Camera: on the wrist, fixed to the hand. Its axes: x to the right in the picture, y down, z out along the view.
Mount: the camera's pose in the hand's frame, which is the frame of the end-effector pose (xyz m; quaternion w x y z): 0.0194 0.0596 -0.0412 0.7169 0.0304 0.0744 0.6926
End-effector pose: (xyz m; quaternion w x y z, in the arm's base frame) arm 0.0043 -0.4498 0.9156 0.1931 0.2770 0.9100 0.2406
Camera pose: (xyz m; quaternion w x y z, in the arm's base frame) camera -0.0061 -0.4083 0.9772 0.1043 -0.8168 -0.4822 -0.2992
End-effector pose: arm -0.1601 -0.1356 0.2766 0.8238 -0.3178 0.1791 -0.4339
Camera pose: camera -0.1369 -0.1417 0.2055 0.8874 -0.0465 0.3966 0.2304
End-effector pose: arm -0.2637 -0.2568 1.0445 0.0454 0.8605 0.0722 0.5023
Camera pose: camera -0.2855 -0.3120 1.0904 0.3469 -0.6309 0.5255 -0.4533
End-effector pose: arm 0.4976 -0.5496 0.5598 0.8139 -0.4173 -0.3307 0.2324
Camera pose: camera 0.5347 -0.5262 0.4990 0.4598 -0.5207 0.1196 0.7093
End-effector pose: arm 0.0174 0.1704 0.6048 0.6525 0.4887 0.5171 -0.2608
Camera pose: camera 0.0569 0.2340 0.6092 0.5951 0.7477 0.0728 0.2856
